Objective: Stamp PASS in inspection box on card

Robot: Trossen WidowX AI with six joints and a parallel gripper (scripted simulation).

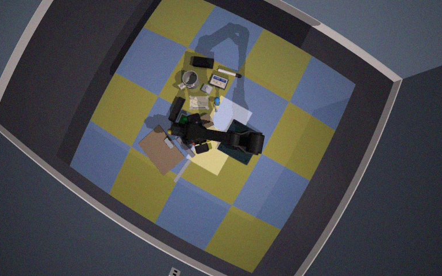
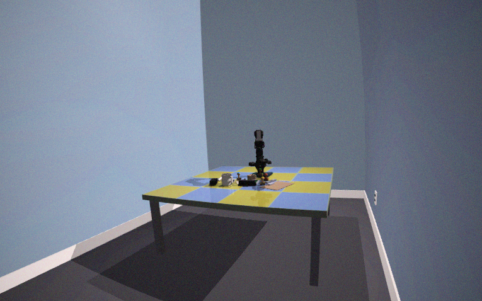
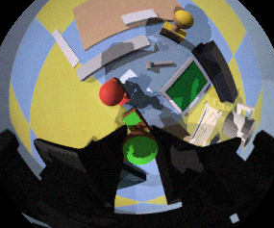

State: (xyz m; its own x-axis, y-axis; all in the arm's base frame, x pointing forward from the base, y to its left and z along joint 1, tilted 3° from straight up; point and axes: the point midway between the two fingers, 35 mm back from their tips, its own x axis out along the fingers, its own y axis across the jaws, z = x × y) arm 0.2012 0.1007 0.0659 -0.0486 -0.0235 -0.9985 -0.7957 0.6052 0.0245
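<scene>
The green ink pad lies 100 mm ahead of my gripper tip, 10 mm to the right of it and 60 mm below it. The rest, counted from my gripper tip: green-knobbed stamp (right at my gripper tip); red-knobbed stamp (50 mm to the left, 40 mm below); yellow-knob stamp (130 mm ahead, 80 mm to the left, 40 mm below).
</scene>
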